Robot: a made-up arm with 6 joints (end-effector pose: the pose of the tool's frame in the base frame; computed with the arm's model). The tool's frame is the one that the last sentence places. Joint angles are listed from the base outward.
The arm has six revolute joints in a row. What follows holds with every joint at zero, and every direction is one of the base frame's. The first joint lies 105.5 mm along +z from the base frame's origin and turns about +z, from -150 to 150 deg. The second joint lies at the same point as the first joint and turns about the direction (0.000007, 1, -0.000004), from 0 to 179.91 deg. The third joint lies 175.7 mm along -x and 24 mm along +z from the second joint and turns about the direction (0.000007, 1, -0.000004), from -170 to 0 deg. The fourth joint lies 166.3 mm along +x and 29.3 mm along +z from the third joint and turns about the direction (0.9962, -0.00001, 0.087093), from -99.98 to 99.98 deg. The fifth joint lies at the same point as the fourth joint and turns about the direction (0.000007, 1, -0.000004), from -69.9 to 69.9 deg. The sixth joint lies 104.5 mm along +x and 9 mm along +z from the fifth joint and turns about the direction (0.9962, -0.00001, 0.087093), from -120 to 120 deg. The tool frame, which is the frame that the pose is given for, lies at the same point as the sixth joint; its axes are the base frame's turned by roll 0, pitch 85 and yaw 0 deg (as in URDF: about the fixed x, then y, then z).
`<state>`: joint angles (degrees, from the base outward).
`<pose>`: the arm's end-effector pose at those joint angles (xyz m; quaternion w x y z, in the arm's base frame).
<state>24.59 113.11 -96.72 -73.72 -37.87 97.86</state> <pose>0.2868 0.1991 0.2402 0.5105 -0.1999 0.6735 0.4958</pose>
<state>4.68 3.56 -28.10 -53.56 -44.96 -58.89</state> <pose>0.0033 0.0600 0.3110 0.6631 -0.3682 -0.0865 -0.6460</pose>
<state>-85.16 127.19 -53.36 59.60 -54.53 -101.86</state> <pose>-0.0512 -0.2673 0.0381 0.1750 -0.3715 -0.7471 0.5227</pose>
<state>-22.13 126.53 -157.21 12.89 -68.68 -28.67</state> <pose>0.2025 -0.1059 0.4421 0.9136 0.1056 -0.1184 -0.3745</pose>
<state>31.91 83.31 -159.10 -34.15 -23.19 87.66</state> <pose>-0.0143 0.0184 0.5519 0.7211 -0.1268 -0.0645 0.6780</pose>
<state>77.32 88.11 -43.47 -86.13 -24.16 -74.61</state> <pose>0.0094 0.2364 0.1270 0.4458 -0.7254 -0.5042 -0.1442</pose>
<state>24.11 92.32 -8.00 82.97 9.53 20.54</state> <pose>0.0785 0.0542 0.0155 0.0372 -0.6285 -0.7690 -0.1103</pose>
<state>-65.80 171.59 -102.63 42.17 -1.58 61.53</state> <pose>0.1263 -0.2856 -0.1306 0.2254 0.9680 0.0868 0.0678</pose>
